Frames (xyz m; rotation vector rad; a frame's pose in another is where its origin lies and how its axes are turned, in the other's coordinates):
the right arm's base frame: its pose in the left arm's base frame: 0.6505 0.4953 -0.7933 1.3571 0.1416 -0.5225
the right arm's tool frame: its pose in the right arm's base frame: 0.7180 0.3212 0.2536 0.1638 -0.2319 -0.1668
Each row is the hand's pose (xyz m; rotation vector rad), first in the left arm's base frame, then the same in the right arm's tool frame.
Working: the left arm's base frame: its pose in the right arm's tool frame: -1.3001 -0.0738 0.8517 -1.4396 -0.0221 0.8424

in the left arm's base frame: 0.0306 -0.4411 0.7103 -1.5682 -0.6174 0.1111
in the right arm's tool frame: -1.4109 0.5897 1.3493 2.4502 1.2989 -1.3951
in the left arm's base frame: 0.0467 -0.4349 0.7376 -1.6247 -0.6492 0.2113
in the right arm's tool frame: -1.4158 0.6206 1.3414 2.3521 1.2199 -1.4333
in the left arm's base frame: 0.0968 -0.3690 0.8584 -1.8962 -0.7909 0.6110
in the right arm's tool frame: -1.4714 0.7429 1.2831 1.9092 0.9502 -1.4718
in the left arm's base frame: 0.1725 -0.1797 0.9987 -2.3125 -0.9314 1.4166
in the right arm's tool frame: -1.5786 0.8830 1.1095 1.1765 0.4709 -1.3366
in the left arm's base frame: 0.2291 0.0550 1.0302 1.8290 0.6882 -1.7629
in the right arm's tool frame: -1.6683 0.9162 0.8856 0.4272 0.0100 -1.0477
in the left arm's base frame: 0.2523 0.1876 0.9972 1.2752 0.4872 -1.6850
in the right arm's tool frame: -1.7004 0.8872 0.7540 -0.0354 -0.2392 -0.8437
